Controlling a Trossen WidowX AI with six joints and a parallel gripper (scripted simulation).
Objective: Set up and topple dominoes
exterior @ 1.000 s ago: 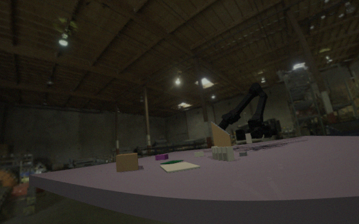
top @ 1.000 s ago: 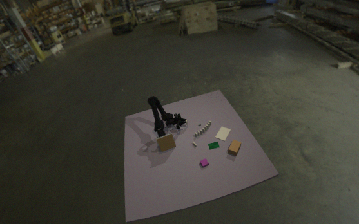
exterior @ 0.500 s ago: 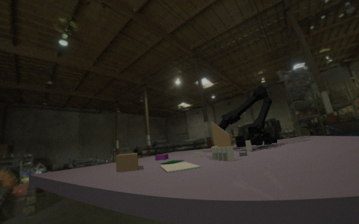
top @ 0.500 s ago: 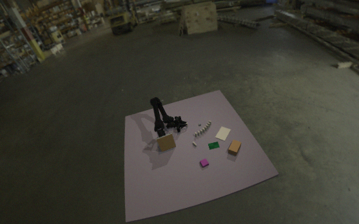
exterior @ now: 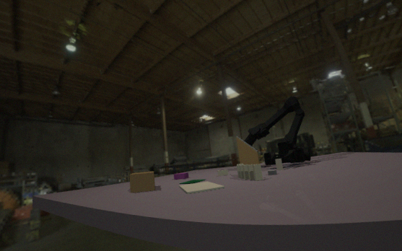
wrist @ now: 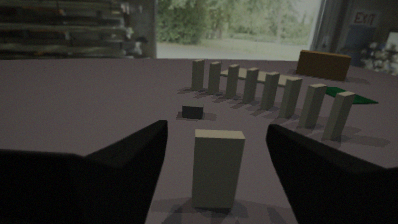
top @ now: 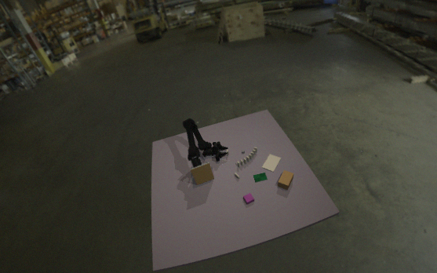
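Now: gripper tip 130 mm short of the small dark piece, 40 mm to the left of it and 40 mm above it. Round my gripper tip: magenta block: 30 mm behind, 490 mm to the right, 40 mm below; cream flat tile: 280 mm ahead, 270 mm to the right, 50 mm below; green flat tile: 130 mm ahead, 350 mm to the right, 50 mm below.
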